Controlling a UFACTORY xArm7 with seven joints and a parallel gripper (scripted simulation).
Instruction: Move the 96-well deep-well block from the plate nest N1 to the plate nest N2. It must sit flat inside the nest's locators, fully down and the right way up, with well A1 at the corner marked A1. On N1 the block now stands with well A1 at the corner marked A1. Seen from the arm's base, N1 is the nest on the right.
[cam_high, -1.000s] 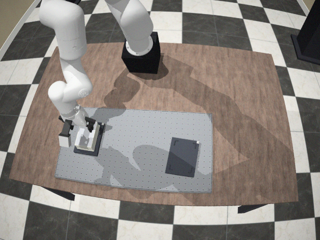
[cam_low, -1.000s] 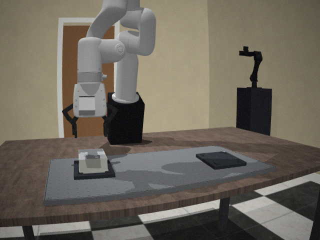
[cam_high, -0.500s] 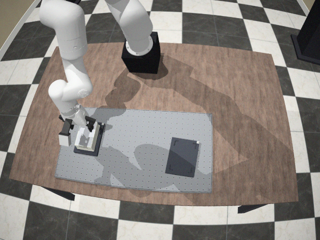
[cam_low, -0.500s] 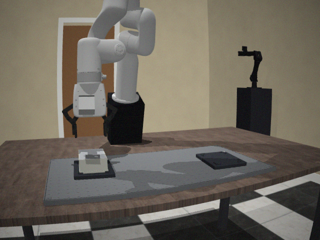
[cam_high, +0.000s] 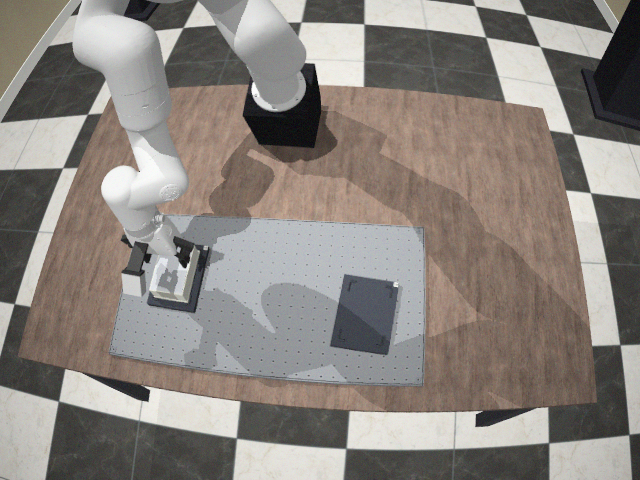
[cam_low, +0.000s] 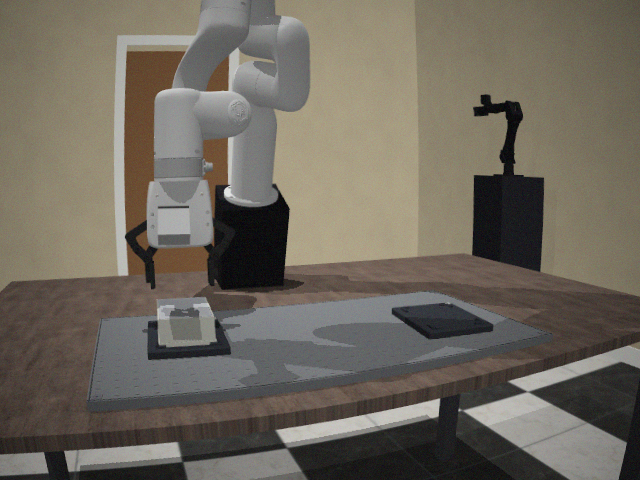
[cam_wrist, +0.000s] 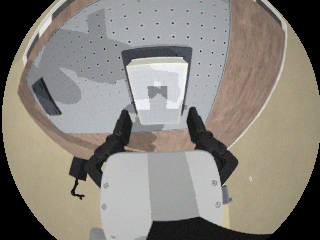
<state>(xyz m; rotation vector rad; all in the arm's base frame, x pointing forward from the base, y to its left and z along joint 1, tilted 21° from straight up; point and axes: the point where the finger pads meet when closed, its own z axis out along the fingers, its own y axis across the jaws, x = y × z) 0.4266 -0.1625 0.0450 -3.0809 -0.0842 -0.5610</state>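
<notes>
Now: hand 6 cm above the 96-well deep-well block. From my hand the other things lie so: plate nest N2: 43 cm to the left, 9 cm below, 1 cm ahead; plate nest N1: 9 cm below.
</notes>
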